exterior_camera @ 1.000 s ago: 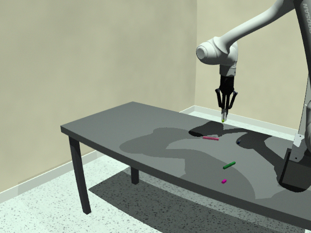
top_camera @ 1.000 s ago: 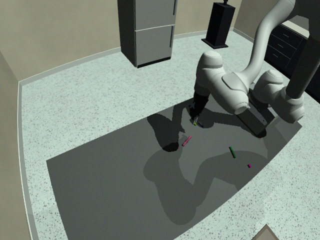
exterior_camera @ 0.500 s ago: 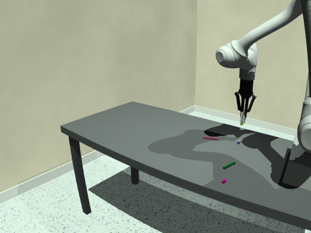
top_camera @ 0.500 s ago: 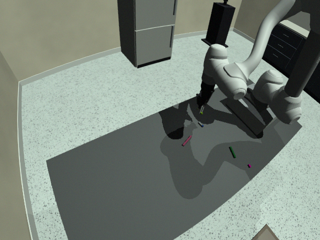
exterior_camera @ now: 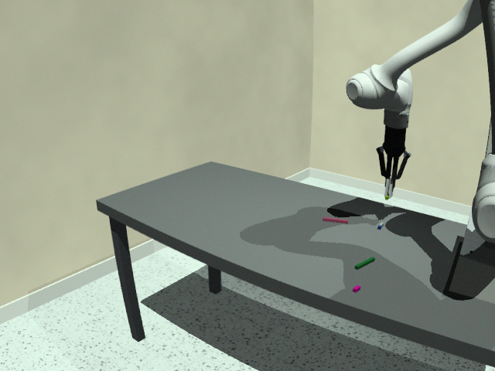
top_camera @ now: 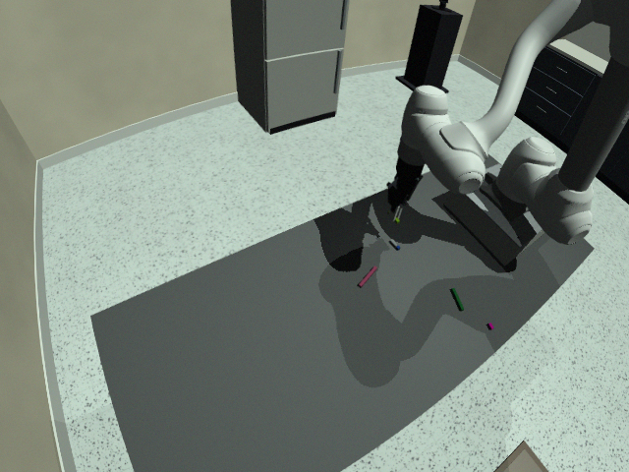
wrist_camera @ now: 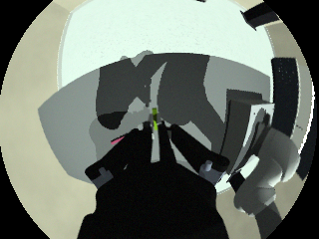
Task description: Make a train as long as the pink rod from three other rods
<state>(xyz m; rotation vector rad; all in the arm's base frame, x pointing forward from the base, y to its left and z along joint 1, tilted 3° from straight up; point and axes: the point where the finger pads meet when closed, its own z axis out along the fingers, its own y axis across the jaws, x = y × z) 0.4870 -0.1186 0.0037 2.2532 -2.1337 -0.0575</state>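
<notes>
Now: the grey rod 13 cm below my hand and 4 cm to the left of it. From my hand the other things lie so: blue rod 13 cm below, 6 cm to the left, 1 cm behind; pink rod 15 cm ahead, 13 cm below, 11 cm to the left; lime rod 3 cm below.
</notes>
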